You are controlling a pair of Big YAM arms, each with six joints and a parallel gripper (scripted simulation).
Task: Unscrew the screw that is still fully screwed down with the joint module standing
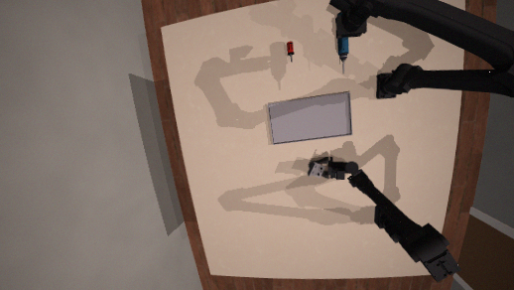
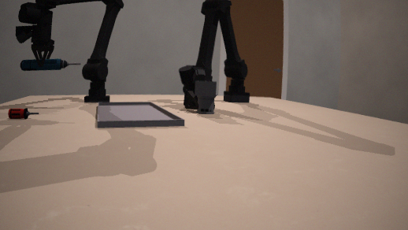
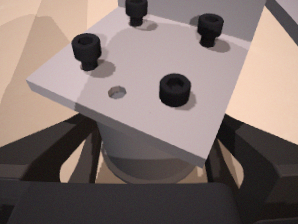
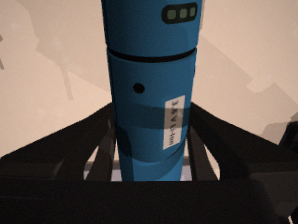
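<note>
Right now my left hand is 10 mm below the grey joint module. The rest, counted from my left hand: grey bracket (50 mm above); screwdriver bit (120 mm behind, 460 mm to the right, 140 mm above); shallow grey tray (10 mm ahead, 260 mm to the right, 20 mm below).
</note>
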